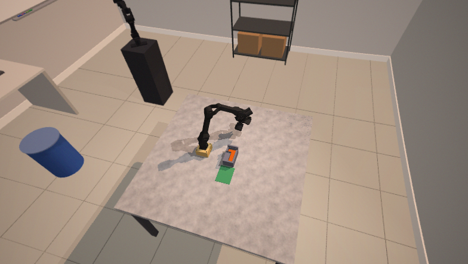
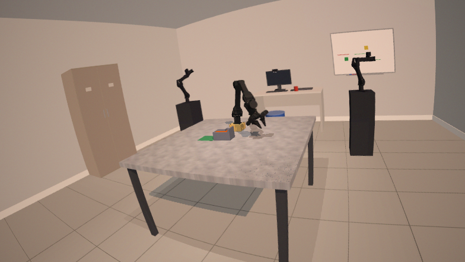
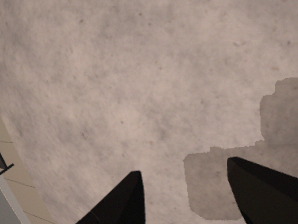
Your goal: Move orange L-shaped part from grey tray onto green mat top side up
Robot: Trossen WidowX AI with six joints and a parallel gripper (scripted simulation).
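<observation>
Right now my gripper tip is 340 mm to the left of the orange L-shaped part and 40 mm above it. Also, from my gripper tip: green mat (500 mm to the right, 100 mm below).
</observation>
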